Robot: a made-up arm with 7 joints. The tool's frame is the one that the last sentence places.
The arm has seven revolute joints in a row. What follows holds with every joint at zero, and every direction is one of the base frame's.
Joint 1 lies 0.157 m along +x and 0.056 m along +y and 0.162 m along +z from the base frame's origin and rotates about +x.
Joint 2 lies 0.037 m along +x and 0.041 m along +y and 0.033 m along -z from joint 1 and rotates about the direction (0.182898, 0.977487, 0.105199).
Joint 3 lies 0.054 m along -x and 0.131 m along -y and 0.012 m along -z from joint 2 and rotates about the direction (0.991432, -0.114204, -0.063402).
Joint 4 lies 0.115 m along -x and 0.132 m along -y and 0.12 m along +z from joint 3 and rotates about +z.
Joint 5 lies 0.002 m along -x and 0.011 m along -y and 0.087 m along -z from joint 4 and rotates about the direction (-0.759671, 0.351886, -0.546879).
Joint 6 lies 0.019 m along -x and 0.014 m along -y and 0.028 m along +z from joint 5 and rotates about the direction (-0.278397, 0.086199, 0.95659).
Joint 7 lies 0.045 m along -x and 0.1 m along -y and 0.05 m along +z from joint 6 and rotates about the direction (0.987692, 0.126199, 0.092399).
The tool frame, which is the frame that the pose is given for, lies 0.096 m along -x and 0.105 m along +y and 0.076 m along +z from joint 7; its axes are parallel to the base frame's.
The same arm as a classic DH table. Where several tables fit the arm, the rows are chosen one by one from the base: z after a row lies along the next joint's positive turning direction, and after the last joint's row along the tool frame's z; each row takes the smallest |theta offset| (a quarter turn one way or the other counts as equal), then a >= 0, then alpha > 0; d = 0 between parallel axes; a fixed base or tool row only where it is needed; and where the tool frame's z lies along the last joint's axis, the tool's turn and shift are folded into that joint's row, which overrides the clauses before.
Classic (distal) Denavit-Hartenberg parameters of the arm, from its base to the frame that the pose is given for. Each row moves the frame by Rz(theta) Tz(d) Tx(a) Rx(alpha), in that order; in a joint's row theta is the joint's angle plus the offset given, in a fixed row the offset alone. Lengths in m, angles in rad.
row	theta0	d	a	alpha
base (fixed)	1.5708	0.1620	0.0560	1.5708
joint 1	-1.4636	0.1871	0.0372	-1.3869
joint 2	0.0509	-0.0995	-0.0006	1.5077
joint 3	1.4609	-0.1285	-0.1443	-1.6342
joint 4	-0.3191	0.0249	-0.0108	-2.1494
joint 5	-0.0404	-0.0002	-0.0195	1.8560
joint 6	0.5490	0.0756	-0.0995	1.7474
joint 7	0.1230	-0.1270	0.1163	-1.4783
tool (fixed)	-1.6979	0.0836	0.0000	0.0000

